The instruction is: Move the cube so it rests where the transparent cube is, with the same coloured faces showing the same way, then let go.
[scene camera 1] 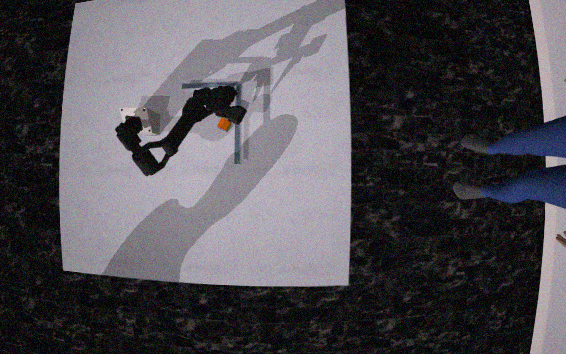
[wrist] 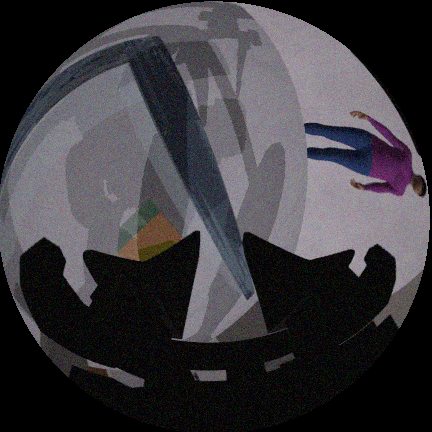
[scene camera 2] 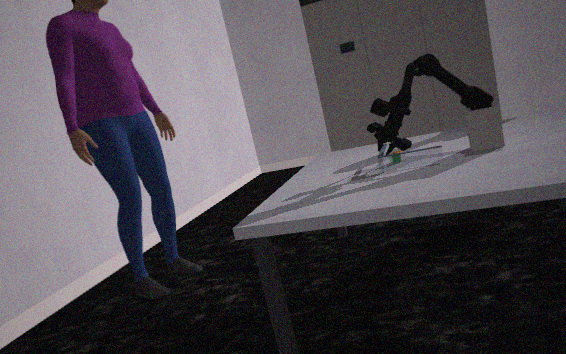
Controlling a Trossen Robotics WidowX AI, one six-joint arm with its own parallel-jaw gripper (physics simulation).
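Where they show: gripper, fingertip midpoint: [wrist: 221, 236]; arm's base at its link origin: [scene camera 1: 134, 123] [scene camera 2: 485, 119].
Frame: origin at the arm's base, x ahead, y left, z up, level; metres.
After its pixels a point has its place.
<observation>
The cube [scene camera 1: 224, 124] [scene camera 2: 396, 158] shows orange in scene camera 1 and green in scene camera 2. In the wrist view part of the cube [wrist: 159, 250] {x 0.362, y 0.070, z -0.065 m} shows olive at the left finger, which hides the rest. The transparent cube [wrist: 156, 225] {x 0.370, y 0.087, z -0.065 m}, with faint orange and green faces, overlaps it in that view; I cannot tell the two apart in the scene views. My gripper [scene camera 1: 235, 104] [scene camera 2: 389, 149] {x 0.408, y 0.053, z -0.057 m} [wrist: 221, 236] {x 0.408, y 0.053, z -0.057 m} is partly open, with a gap between its fingertips. The cube is outside the gap, on the left finger's side.
A blue-grey L-shaped bar [scene camera 1: 237, 145] {x 0.418, y -0.047, z -0.045 m} [scene camera 2: 425, 148] {x 0.221, y 0.179, z -0.044 m} [wrist: 172, 110] passes close beside the cubes, and one leg crosses the gap between the fingers in the wrist view. The arm's base stands on the white table [scene camera 1: 300, 220] {x 0.686, y -0.308, z -0.106 m} [scene camera 2: 450, 190] {x 0.127, y 0.587, z -0.105 m}. A person [scene camera 2: 107, 75] [wrist: 390, 155] stands beyond it.
</observation>
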